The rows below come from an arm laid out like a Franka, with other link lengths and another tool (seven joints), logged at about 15 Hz.
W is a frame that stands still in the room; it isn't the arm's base.
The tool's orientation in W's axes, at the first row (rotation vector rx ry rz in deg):
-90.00, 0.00, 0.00
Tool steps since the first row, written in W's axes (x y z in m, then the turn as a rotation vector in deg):
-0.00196, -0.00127, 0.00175, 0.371, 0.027, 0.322
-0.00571, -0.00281, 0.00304, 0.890, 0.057, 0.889
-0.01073, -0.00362, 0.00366, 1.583, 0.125, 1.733
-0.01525, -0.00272, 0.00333, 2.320, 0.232, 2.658
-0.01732, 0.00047, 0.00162, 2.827, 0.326, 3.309
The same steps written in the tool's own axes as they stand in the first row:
-0.00196, -0.00175, -0.00127, 0.371, -0.322, 0.027
-0.00571, -0.00304, -0.00281, 0.890, -0.889, 0.057
-0.01073, -0.00366, -0.00362, 1.583, -1.733, 0.125
-0.01525, -0.00333, -0.00272, 2.320, -2.658, 0.232
-0.01732, -0.00162, 0.00047, 2.827, -3.309, 0.326

